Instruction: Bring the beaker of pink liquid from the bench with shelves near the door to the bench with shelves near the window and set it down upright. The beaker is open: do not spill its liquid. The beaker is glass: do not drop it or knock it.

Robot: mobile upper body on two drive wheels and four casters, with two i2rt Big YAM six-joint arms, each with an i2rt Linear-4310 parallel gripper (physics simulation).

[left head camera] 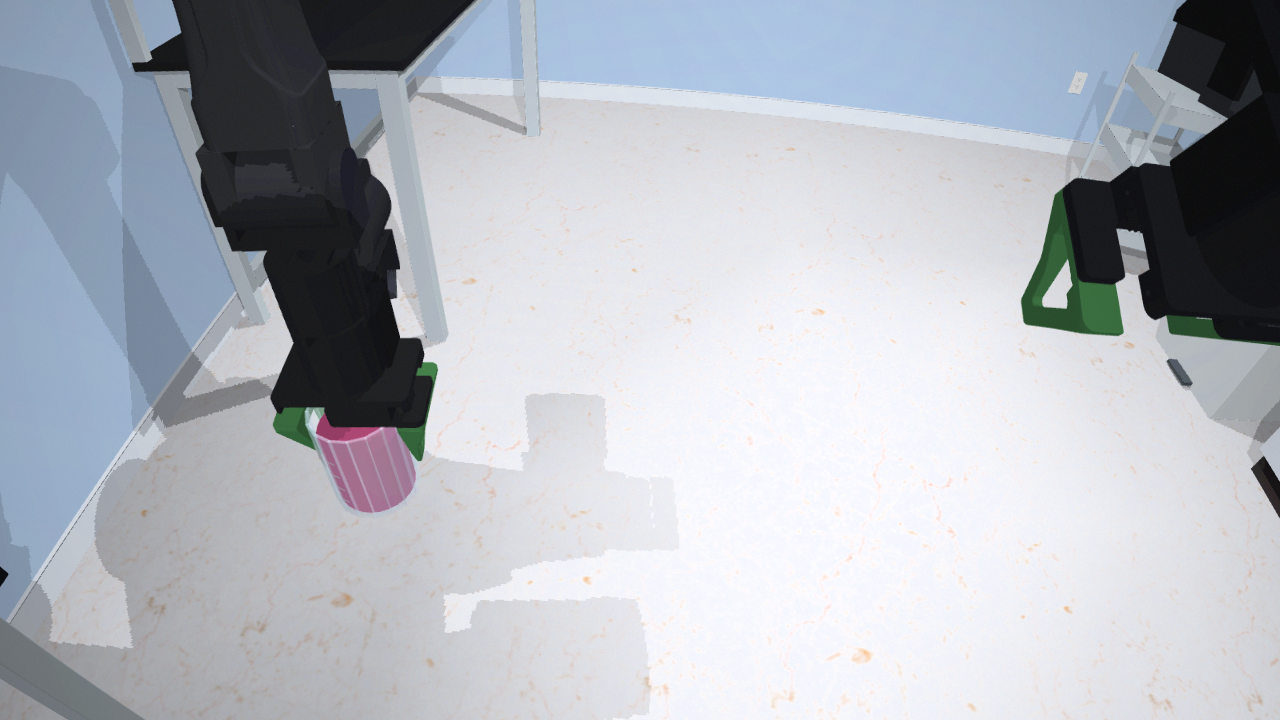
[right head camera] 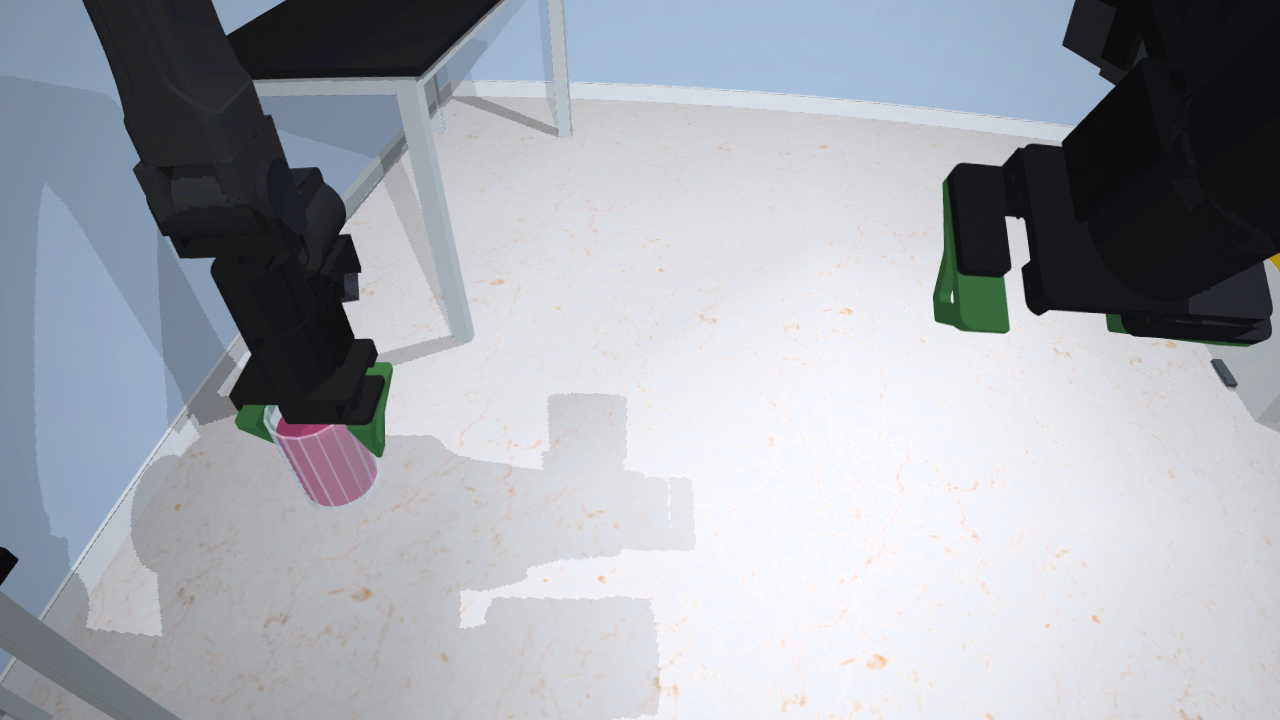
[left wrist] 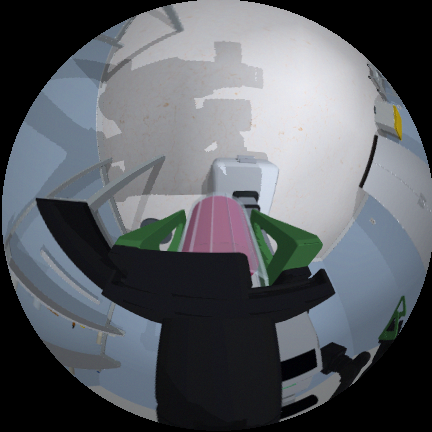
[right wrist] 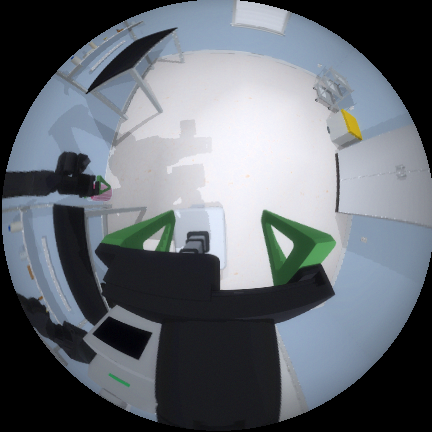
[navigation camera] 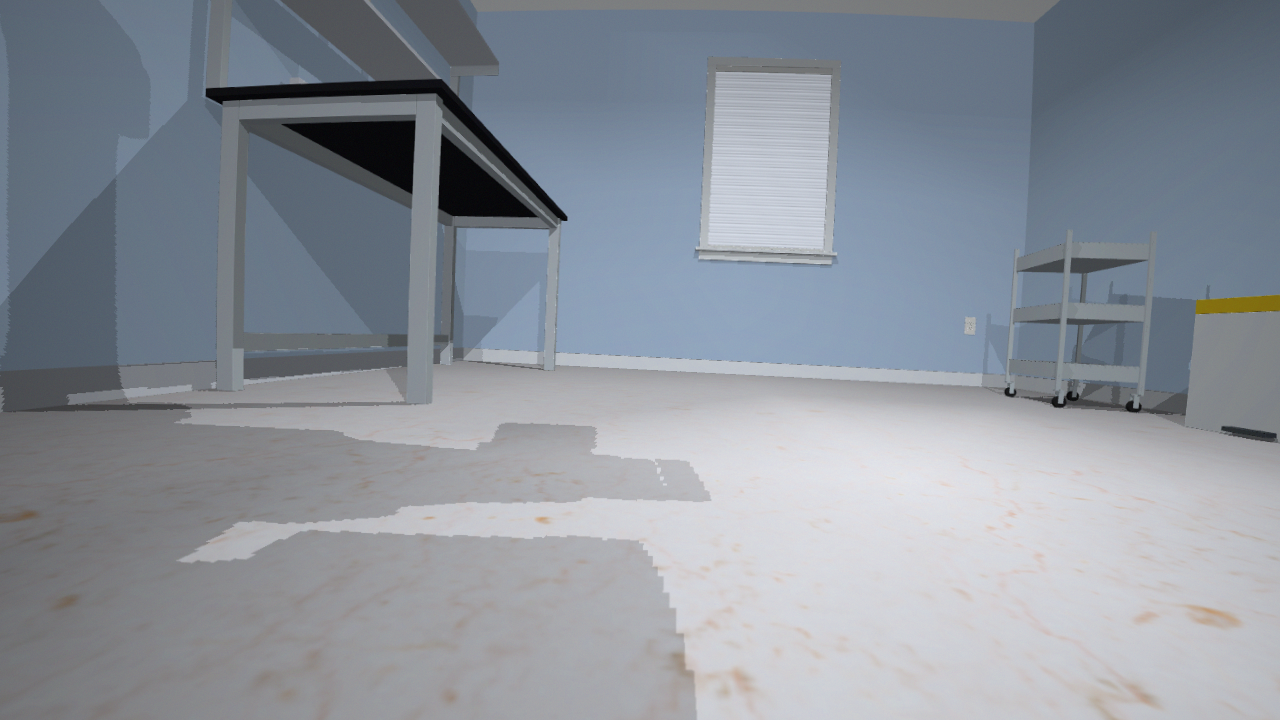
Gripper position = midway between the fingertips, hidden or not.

In view: the left gripper (left head camera: 378, 454), the right gripper (right head camera: 1025, 313), a glass beaker of pink liquid (left head camera: 373, 474), a grey box with yellow top (right wrist: 343, 129) and a wheeled shelf cart (navigation camera: 1071, 257).
The glass beaker of pink liquid is seen too in the right head camera view (right head camera: 334, 471) and in the left wrist view (left wrist: 217, 221). The left gripper shows as well in the right head camera view (right head camera: 342, 451) and in the left wrist view (left wrist: 217, 213). The right gripper is seen too in the left head camera view (left head camera: 1099, 317) and in the right wrist view (right wrist: 217, 214). The navigation camera view does not show the glass beaker of pink liquid: it is out of frame.
